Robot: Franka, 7 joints.
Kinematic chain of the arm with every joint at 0, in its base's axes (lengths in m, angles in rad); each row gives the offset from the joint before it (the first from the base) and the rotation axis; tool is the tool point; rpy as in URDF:
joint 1: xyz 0 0 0.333 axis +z
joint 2: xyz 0 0 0 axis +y
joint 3: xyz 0 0 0.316 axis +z
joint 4: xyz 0.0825 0 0 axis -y
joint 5: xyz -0.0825 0 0.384 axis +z
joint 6: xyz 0 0 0 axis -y
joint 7: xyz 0.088 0 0 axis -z
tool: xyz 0 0 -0.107 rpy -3.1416 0 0
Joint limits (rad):
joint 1: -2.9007..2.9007
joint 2: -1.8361..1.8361
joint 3: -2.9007..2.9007
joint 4: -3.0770..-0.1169
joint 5: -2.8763..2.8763
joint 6: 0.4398..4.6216
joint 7: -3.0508..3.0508
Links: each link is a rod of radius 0.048 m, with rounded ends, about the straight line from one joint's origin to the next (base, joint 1, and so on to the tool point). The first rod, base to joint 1, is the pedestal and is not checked.
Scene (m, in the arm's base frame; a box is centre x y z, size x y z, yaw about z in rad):
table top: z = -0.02
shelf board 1: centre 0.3 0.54 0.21 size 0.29 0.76 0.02 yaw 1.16
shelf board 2: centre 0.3 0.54 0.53 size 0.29 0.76 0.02 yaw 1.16
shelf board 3: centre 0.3 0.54 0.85 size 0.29 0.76 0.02 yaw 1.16
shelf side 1: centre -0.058 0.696 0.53 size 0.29 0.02 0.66 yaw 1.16
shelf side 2: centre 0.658 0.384 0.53 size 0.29 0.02 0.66 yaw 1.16
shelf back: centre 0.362 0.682 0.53 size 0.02 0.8 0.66 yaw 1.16
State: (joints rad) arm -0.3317 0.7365 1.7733 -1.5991 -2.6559 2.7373 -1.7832
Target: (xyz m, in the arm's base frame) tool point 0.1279 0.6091 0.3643
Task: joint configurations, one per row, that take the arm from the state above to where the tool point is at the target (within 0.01 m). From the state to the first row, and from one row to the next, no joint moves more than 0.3 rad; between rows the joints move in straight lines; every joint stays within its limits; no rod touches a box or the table.
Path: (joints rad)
1: -0.5544 0.9987 2.0147 -1.8542 -2.6532 2.9879 -1.7832
2: -0.7771 1.2609 2.2562 -2.1093 -2.6504 3.2386 -1.7832
3: -0.6400 1.2422 2.0546 -2.2636 -2.6685 3.2444 -1.7832
4: -0.5030 1.2236 1.8531 -2.4180 -2.6867 3.2502 -1.7832
5: -0.3659 1.2049 1.6516 -2.5723 -2.7048 3.2559 -1.7832
6: -0.1945 1.1352 1.5645 -2.3481 -2.6964 3.0681 -1.7832
7: -0.0230 1.0654 1.4775 -2.1239 -2.6881 2.8803 -1.7832
8: 0.1484 0.9956 1.3904 -1.8997 -2.6797 2.6925 -1.7832

